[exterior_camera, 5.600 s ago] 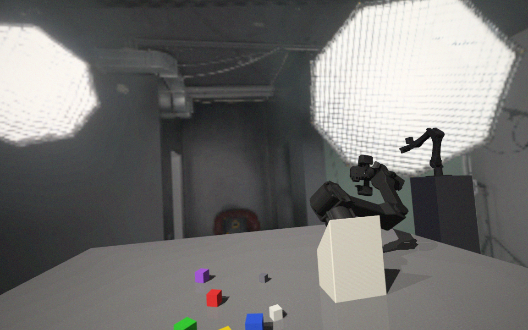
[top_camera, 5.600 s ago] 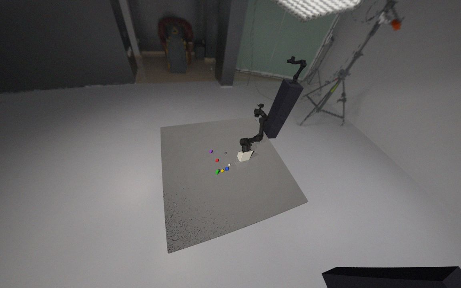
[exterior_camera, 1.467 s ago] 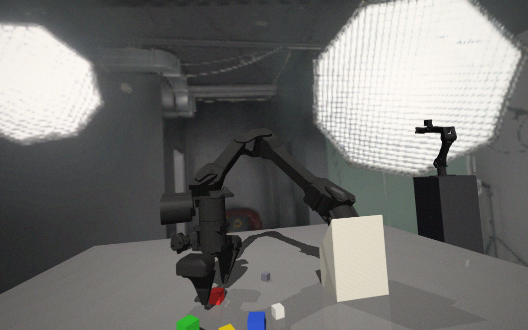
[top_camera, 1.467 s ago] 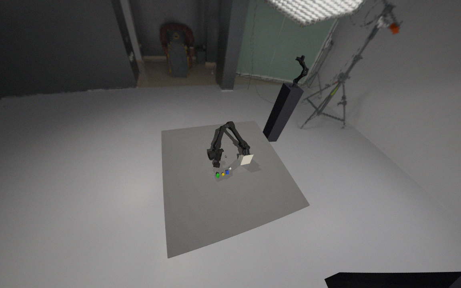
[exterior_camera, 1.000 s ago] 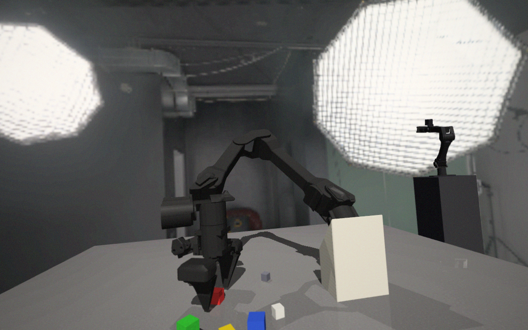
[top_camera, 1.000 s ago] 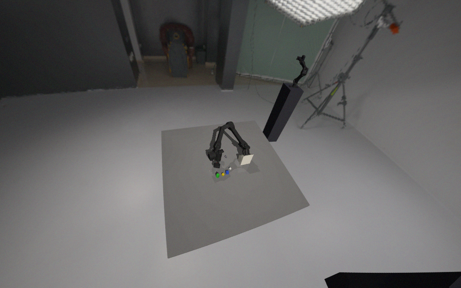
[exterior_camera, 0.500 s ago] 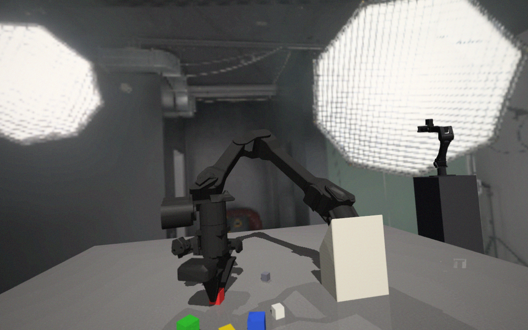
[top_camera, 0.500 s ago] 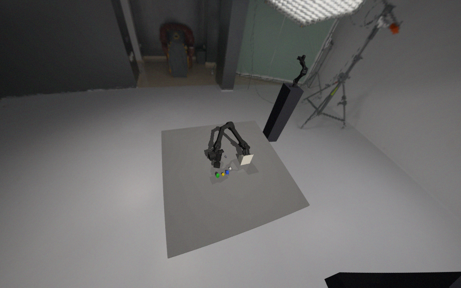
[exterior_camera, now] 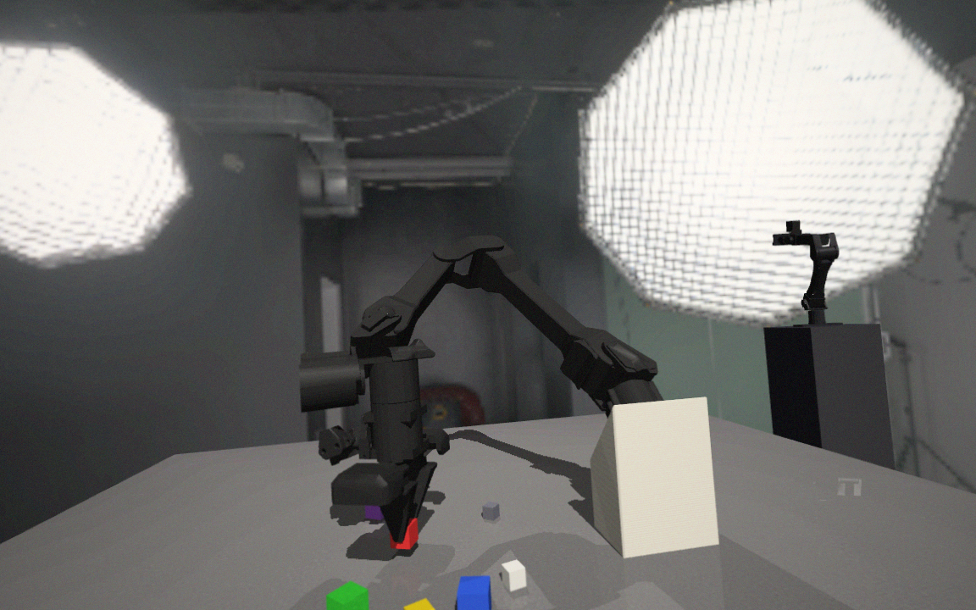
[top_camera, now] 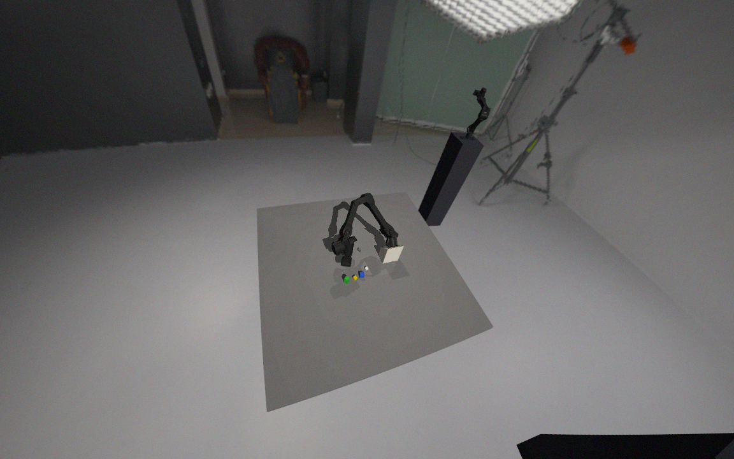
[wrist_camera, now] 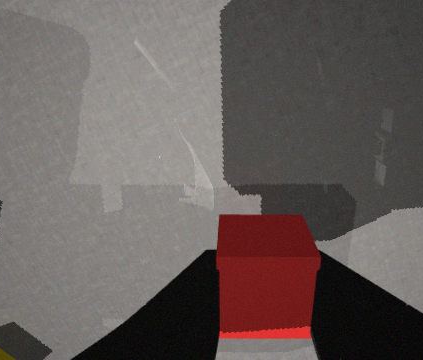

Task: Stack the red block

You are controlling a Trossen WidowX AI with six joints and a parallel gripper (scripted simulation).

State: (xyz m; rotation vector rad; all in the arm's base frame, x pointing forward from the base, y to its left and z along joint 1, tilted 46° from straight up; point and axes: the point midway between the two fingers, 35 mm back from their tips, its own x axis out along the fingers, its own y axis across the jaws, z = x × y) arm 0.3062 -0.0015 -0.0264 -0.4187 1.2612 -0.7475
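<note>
Right now my gripper tip is 30 mm past the yellow block, 130 mm to the right of it and 10 mm above it. From my gripper tip the other things lie so: grey block 100 mm behind, 90 mm to the right, 20 mm below; then red block right at my gripper tip; then purple block 60 mm ahead, 120 mm to the right, 10 mm below.
</note>
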